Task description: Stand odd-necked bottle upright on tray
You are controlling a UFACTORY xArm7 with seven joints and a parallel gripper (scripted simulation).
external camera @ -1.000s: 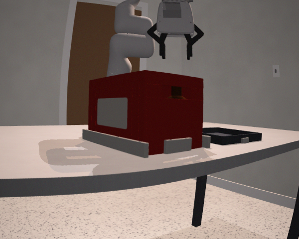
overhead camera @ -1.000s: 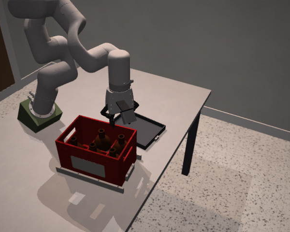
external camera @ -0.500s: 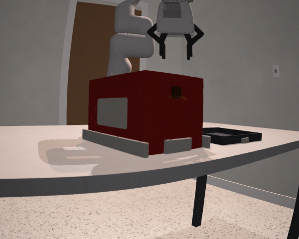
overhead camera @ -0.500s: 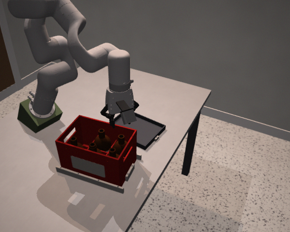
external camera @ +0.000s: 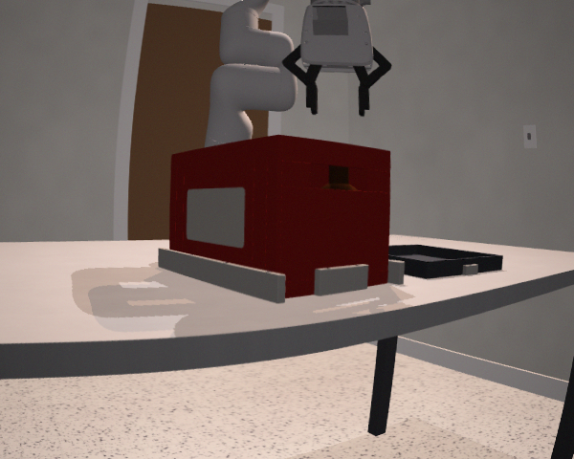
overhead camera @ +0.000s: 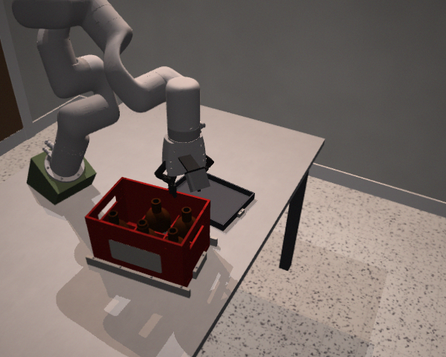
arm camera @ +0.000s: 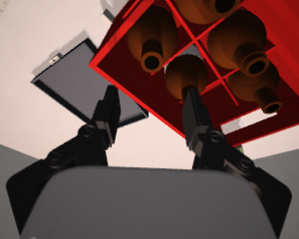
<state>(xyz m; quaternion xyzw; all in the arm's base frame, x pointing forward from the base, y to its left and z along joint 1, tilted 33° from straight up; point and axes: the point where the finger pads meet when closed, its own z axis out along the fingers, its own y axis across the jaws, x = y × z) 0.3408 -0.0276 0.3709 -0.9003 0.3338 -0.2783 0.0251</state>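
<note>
My hand is 160 mm above the red crate, 80 mm past it and 50 mm to the left of it. Also, from my hand: black tray (240 mm to the left, 230 mm below, 40 mm behind).
</note>
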